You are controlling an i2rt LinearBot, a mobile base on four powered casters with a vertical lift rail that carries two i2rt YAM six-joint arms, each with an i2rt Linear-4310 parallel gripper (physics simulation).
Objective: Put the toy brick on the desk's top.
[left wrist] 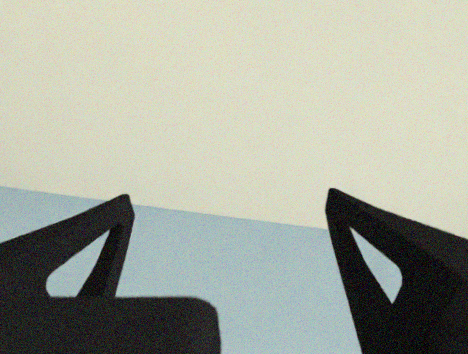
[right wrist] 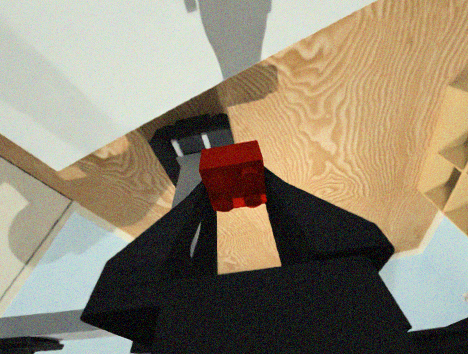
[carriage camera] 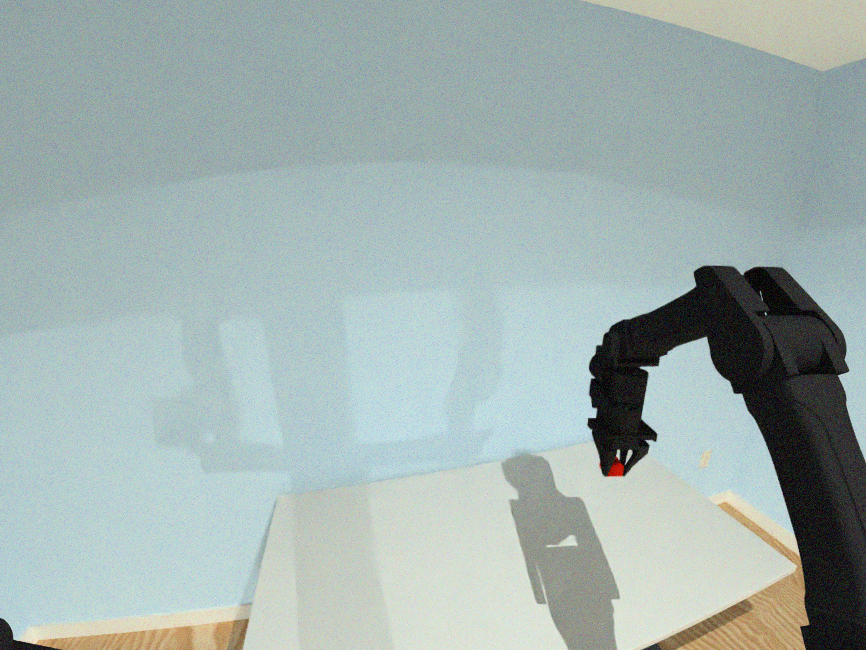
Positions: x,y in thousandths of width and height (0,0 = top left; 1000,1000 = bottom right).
Scene:
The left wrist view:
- my left gripper: 488,572
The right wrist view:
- my right gripper: 505,504
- red toy brick: 499,496
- white desk: 174,230
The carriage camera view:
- my right gripper: 708,730
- white desk: 629,838

